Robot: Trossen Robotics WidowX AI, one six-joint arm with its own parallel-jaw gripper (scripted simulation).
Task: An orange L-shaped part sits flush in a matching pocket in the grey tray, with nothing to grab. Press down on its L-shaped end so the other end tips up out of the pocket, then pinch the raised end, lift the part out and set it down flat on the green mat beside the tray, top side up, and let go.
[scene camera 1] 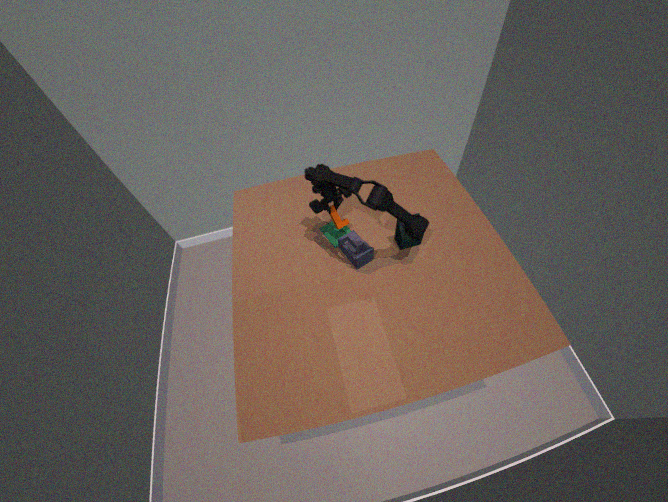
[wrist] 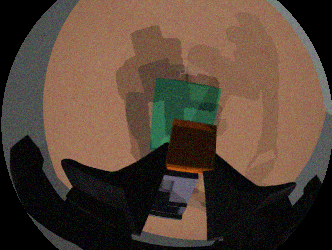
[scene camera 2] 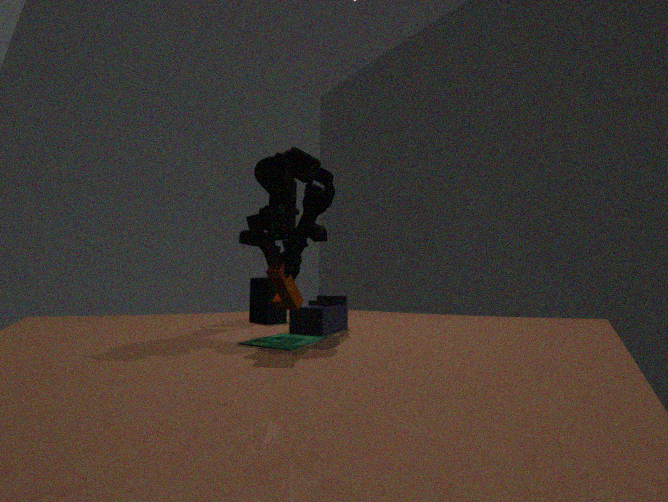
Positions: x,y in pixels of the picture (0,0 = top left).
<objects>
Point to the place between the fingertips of the gripper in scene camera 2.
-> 280,277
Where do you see a green mat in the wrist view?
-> At 173,100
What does the gripper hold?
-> An orange L-shaped part.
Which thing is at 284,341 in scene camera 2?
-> A green mat.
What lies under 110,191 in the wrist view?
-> The gripper.
</objects>
